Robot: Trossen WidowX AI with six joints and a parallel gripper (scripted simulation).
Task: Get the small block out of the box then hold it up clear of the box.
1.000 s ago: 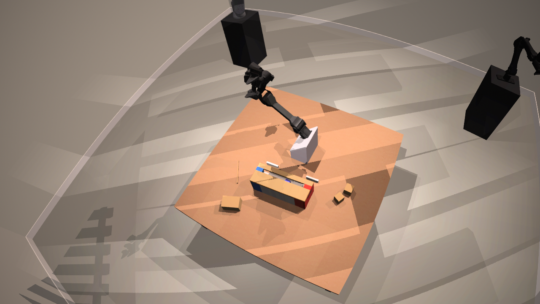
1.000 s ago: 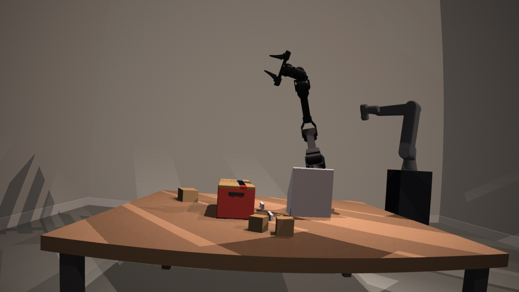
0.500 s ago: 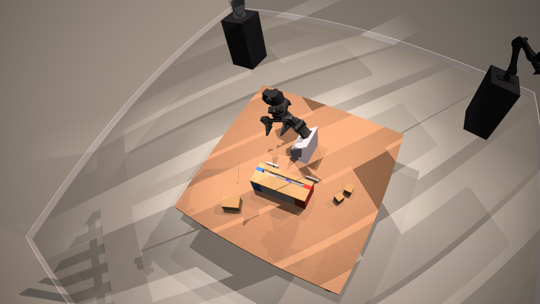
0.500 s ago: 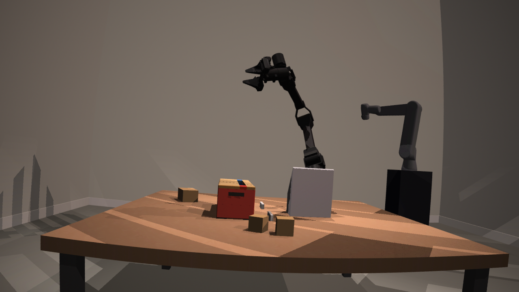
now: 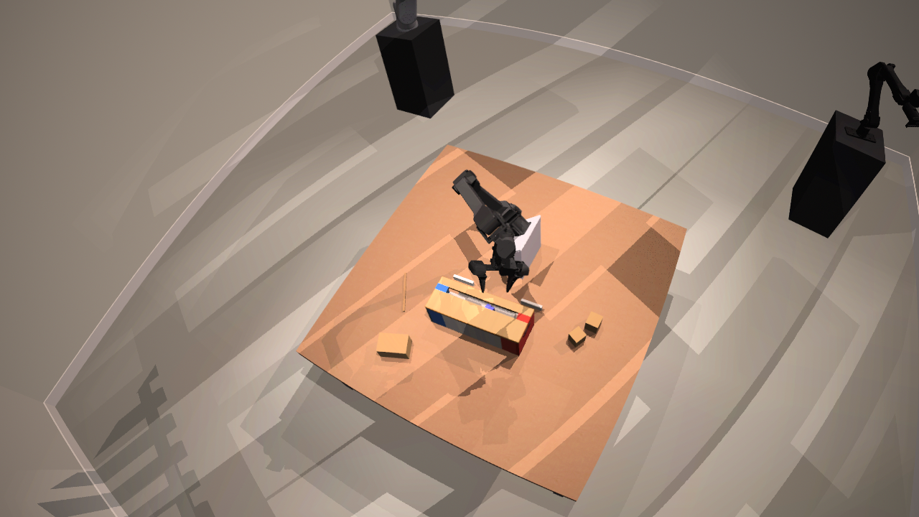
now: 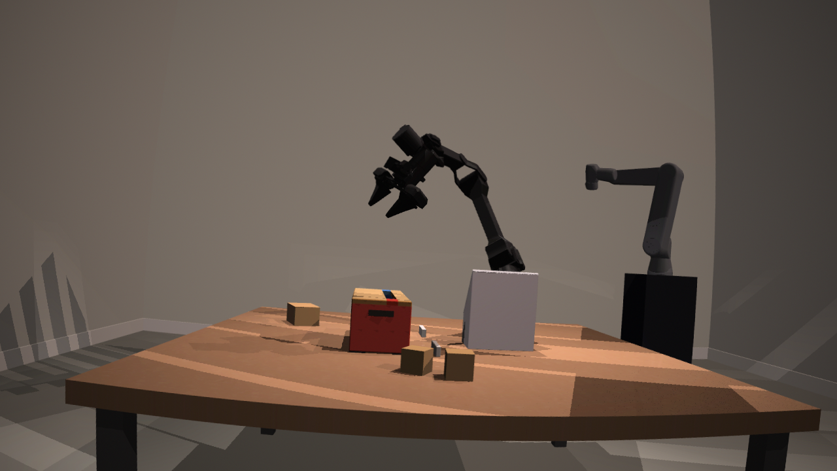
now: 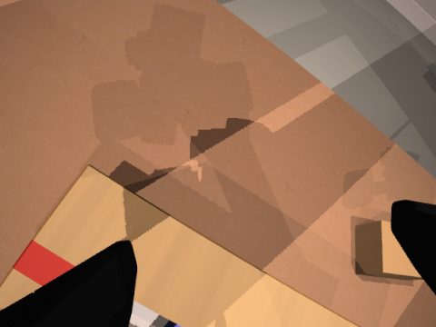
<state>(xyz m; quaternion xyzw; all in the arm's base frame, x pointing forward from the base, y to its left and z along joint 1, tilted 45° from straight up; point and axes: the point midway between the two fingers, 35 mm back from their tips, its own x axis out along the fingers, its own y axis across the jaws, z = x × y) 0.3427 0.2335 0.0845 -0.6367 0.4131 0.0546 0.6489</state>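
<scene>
Right now the long box is 29 cm below my gripper tip, 10 cm to the right of it and 5 cm behind it. The rest, counted from my gripper tip: brown box 33 cm to the right, 32 cm below, 25 cm ahead; then thin stick 45 cm to the right, 35 cm below, 2 cm ahead.
</scene>
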